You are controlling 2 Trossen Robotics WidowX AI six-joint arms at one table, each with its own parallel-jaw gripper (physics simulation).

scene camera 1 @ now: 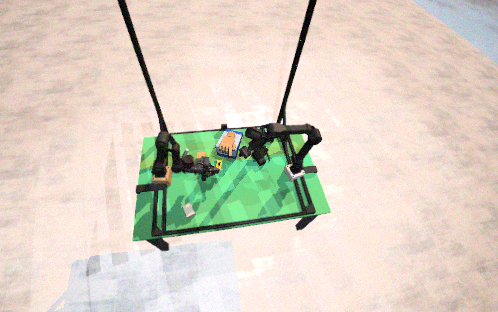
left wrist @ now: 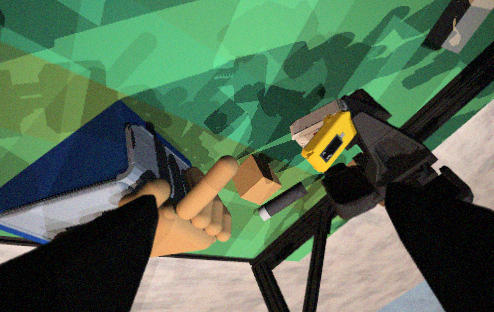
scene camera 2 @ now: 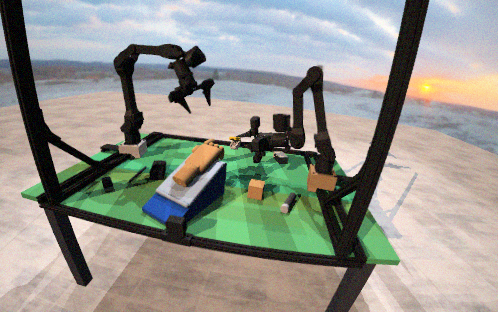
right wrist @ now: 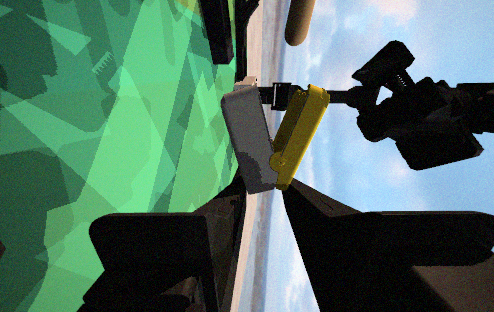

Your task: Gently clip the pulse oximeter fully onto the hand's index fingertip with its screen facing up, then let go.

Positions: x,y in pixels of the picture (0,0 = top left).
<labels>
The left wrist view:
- left gripper: 271,200
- right gripper: 348,106
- pulse oximeter: 323,134
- tan cube: 255,180, on the table
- pale block: 452,32, on the table
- blue and grey pad: 116,153
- index finger: 226,167
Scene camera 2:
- left gripper: 200,109
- right gripper: 236,139
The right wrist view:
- left gripper: 369,99
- right gripper: 263,181
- pulse oximeter: 264,164
</labels>
